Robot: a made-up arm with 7 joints.
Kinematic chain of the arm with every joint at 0, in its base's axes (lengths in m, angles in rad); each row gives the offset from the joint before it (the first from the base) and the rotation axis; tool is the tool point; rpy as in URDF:
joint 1: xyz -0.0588 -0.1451 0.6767 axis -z
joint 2: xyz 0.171 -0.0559 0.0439 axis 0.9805 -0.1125 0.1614
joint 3: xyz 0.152 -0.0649 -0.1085 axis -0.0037 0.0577 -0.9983
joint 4: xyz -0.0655 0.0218 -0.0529 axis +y
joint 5: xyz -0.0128 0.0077 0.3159 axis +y
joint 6: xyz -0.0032 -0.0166 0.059 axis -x
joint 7: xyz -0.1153 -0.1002 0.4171 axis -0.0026 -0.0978 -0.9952
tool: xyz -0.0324 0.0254 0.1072 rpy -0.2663 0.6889 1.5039
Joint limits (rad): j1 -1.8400..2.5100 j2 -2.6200..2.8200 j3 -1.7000..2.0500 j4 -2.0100..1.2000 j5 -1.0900..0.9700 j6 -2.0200..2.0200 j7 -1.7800..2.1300
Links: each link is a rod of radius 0.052 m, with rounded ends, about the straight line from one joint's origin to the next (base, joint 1, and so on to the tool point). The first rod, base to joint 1, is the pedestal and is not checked.
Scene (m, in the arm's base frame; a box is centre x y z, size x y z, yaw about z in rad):
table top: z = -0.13
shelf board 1: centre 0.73 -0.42 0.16 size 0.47 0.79 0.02 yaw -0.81
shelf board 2: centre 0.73 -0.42 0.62 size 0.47 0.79 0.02 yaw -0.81
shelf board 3: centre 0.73 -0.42 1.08 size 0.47 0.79 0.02 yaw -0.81
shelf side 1: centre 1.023 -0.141 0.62 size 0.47 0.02 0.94 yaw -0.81
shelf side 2: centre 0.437 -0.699 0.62 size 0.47 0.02 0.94 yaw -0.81
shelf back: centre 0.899 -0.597 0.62 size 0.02 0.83 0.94 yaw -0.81
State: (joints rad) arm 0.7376 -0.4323 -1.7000 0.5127 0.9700 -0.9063 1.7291
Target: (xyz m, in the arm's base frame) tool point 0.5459 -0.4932 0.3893
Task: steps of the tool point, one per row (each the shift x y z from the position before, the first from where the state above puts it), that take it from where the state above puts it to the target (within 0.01 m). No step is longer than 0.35 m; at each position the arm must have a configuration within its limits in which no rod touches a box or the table.
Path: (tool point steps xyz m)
1: -0.0455 0.0902 -0.0310
2: -0.0911 0.0971 0.0002
3: -0.1305 0.0933 0.0308
4: -0.0888 0.2170 -0.2140
5: -0.2142 0.0859 -0.1877
6: -0.2046 -0.0890 -0.1359
7: -0.0759 -0.1978 -0.0689
8: 0.0848 -0.1817 0.0011
9: 0.1813 -0.0625 0.0627
10: 0.1681 0.0805 0.1070
11: 0.1142 -0.0561 -0.0181
12: 0.0862 -0.0908 0.0001
13: 0.0474 -0.1134 0.0180

